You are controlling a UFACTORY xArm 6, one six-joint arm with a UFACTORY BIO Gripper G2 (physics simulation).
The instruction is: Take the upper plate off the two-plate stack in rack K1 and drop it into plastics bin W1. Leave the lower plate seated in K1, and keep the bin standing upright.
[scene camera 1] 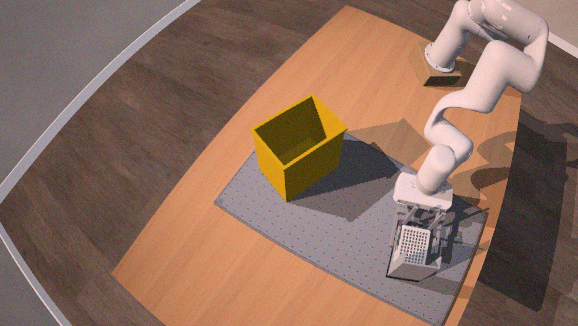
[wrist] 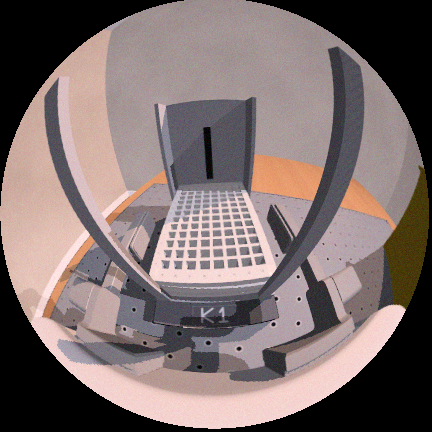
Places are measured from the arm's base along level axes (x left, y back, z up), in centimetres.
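Pixels of known places: hand at its tool point: (scene camera 1: 414, 242) (wrist: 209, 232); arm's base at its link origin: (scene camera 1: 439, 58).
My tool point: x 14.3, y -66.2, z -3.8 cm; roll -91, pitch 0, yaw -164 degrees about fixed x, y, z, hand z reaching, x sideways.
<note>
For each thing: its top centre in the pictures, then the offset to it from my tool point. Level surfaces: height alone.
- upper plate at its top centre: (wrist: 210, 213) (scene camera 1: 413, 250) dx +0.5, dy -2.1, dz +0.0 cm
- grey rack K1 at its top centre: (wrist: 200, 78) (scene camera 1: 427, 233) dx +0.3, dy -1.1, dz +10.3 cm
- yellow bin W1 at its top centre: (scene camera 1: 299, 128) dx -37.2, dy +5.4, dz +13.3 cm
- grey perforated board at its surface level: dz -4.6 cm
- wooden table at its surface level: dz -6.0 cm
The upper plate (scene camera 1: 415, 245) (wrist: 215, 274), a pale plate with a grid of square wells, lies level in the grey rack K1 (scene camera 1: 414, 271) (wrist: 230, 145). Layered edges show under its front rim in the wrist view, but the lower plate is hard to tell apart there. My gripper (scene camera 1: 418, 238) (wrist: 210, 229) is partly open, with one finger on each side of the plate stack. Gaps show between fingers and plate in the wrist view, and nothing is held. The yellow bin W1 (scene camera 1: 314, 167) (wrist: 411, 245) stands upright, open at the top, left of the rack in the scene view.
Two tall curved guide posts (wrist: 347, 100) of the rack rise at its front corners, close to the fingers. The rack's tall back wall stands behind the plates. Bin and rack stand on a grey perforated board (scene camera 1: 320, 240) on the wooden table (scene camera 1: 200, 260).
</note>
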